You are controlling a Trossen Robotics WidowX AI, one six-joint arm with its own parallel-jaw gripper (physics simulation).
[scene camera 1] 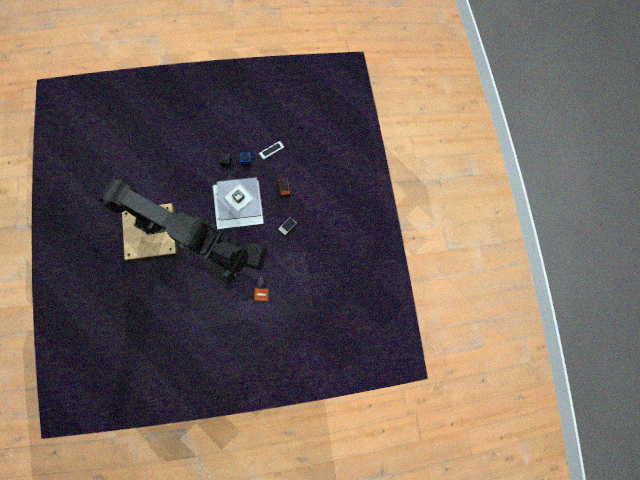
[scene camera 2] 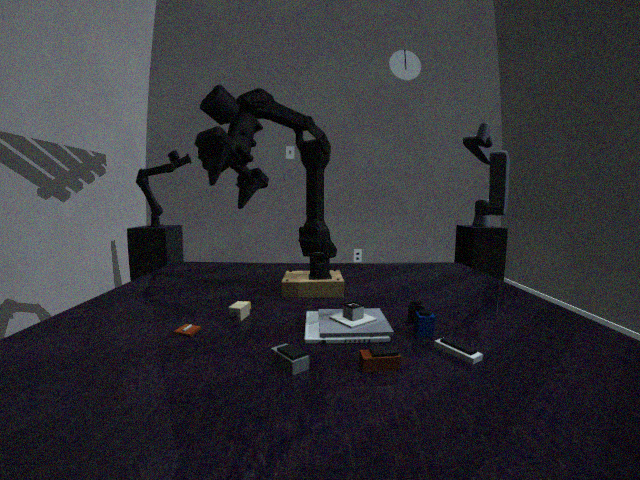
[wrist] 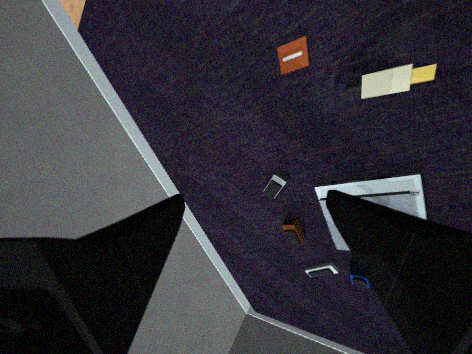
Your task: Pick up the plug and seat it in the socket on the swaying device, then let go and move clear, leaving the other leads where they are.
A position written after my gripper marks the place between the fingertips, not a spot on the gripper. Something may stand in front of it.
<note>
My gripper [scene camera 2: 227, 197] is open and holds nothing. A plug [wrist: 398, 78] rests on the table. Also in view: a device [scene camera 2: 353, 320].
My gripper is seen too in the wrist view [wrist: 254, 198]. The device is seen too in scene camera 1 [scene camera 1: 239, 198] and in the wrist view [wrist: 401, 201].
</note>
